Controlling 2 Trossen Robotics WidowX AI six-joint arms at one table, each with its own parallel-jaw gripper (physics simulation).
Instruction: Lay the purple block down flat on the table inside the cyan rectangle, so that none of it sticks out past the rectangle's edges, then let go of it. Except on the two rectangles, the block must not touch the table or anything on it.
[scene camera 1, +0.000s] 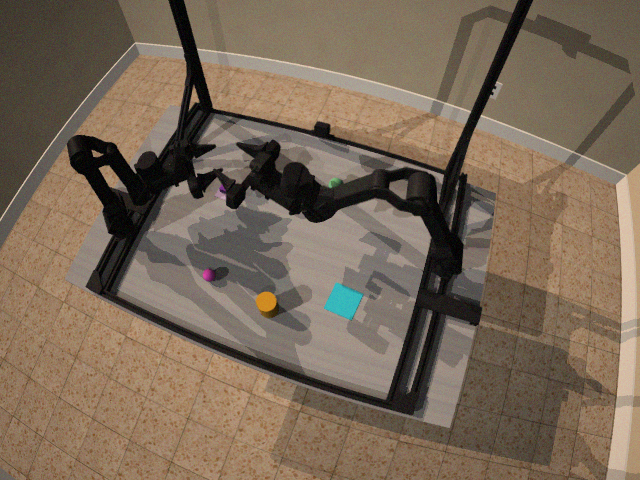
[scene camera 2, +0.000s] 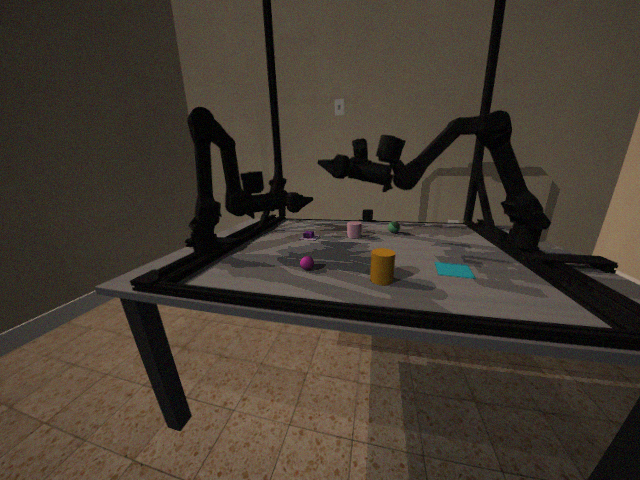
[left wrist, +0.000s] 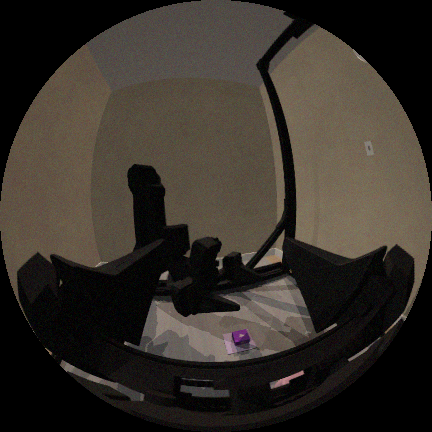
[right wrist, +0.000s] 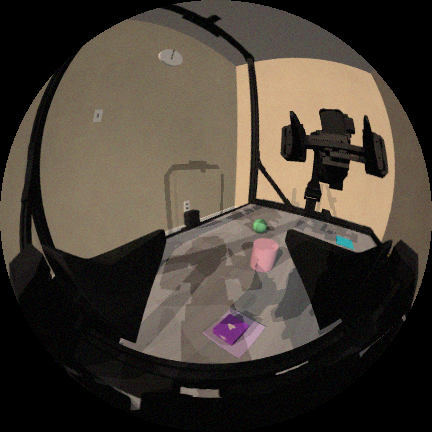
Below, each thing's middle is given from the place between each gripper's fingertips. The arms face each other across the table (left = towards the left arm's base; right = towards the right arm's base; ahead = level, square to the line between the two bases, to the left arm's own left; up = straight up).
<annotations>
The pale lilac rectangle (right wrist: 254, 328) lies 20 mm ahead of my right hand and 150 mm below it. Also, from my right hand: orange cylinder (scene camera 2: 382, 260) 360 mm ahead, 190 mm to the left, 110 mm below; then pink cylinder (right wrist: 263, 253) 20 mm ahead, 170 mm to the left, 120 mm below; then cyan rectangle (scene camera 1: 343, 301) 320 mm ahead, 380 mm to the left, 150 mm below.
Right now my left hand is 60 mm past the pink cylinder, 110 mm to the right of it and 240 mm above it. Also, from my left hand: orange cylinder (280 mm ahead, 130 mm to the left, 230 mm below); pale lilac rectangle (60 mm behind, 60 mm to the right, 270 mm below); cyan rectangle (240 mm ahead, 320 mm to the left, 270 mm below).
</annotations>
